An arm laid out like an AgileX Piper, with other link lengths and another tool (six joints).
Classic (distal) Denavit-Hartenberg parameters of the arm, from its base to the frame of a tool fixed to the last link. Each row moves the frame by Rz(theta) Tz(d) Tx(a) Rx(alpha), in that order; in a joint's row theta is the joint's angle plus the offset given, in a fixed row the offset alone. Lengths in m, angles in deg.
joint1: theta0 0, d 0.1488, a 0, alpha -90
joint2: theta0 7.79, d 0, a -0.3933, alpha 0
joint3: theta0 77.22, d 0, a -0.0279, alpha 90
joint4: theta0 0, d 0.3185, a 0, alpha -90
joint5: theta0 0, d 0, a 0, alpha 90
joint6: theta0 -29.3, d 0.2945, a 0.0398, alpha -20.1
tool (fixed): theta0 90, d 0.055, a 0, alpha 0
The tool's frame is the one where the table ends.
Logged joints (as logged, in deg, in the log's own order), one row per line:
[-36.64 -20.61 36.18 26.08 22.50 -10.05]
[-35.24 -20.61 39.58 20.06 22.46 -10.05]
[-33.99 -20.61 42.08 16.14 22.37 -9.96]
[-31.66 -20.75 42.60 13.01 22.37 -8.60]
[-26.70 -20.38 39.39 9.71 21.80 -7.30]
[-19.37 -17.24 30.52 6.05 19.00 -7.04]
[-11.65 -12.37 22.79 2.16 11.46 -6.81]
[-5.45 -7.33 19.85 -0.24 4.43 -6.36]
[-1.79 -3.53 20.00 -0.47 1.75 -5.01]
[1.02 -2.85 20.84 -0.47 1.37 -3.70]
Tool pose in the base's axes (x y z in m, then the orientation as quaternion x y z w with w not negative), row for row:
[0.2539 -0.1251 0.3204 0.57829 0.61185 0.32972 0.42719]
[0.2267 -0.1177 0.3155 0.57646 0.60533 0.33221 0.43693]
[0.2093 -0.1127 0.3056 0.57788 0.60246 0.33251 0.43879]
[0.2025 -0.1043 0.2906 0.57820 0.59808 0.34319 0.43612]
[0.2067 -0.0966 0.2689 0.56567 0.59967 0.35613 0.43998]
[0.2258 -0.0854 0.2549 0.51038 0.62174 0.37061 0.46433]
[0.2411 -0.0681 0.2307 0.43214 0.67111 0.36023 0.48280]
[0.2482 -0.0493 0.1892 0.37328 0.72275 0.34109 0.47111]
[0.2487 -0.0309 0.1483 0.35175 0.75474 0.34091 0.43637]
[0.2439 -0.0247 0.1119 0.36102 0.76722 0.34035 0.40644]
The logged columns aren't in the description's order. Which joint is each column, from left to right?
Columns, left to right: joint3, joint1, joint5, joint2, joint6, joint4.
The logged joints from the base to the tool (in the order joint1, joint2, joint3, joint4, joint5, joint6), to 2 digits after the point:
[-20.61 26.08 -36.64 -10.05 36.18 22.50]
[-20.61 20.06 -35.24 -10.05 39.58 22.46]
[-20.61 16.14 -33.99 -9.96 42.08 22.37]
[-20.75 13.01 -31.66 -8.60 42.60 22.37]
[-20.38 9.71 -26.70 -7.30 39.39 21.80]
[-17.24 6.05 -19.37 -7.04 30.52 19.00]
[-12.37 2.16 -11.65 -6.81 22.79 11.46]
[-7.33 -0.24 -5.45 -6.36 19.85 4.43]
[-3.53 -0.47 -1.79 -5.01 20.00 1.75]
[-2.85 -0.47 1.02 -3.70 20.84 1.37]

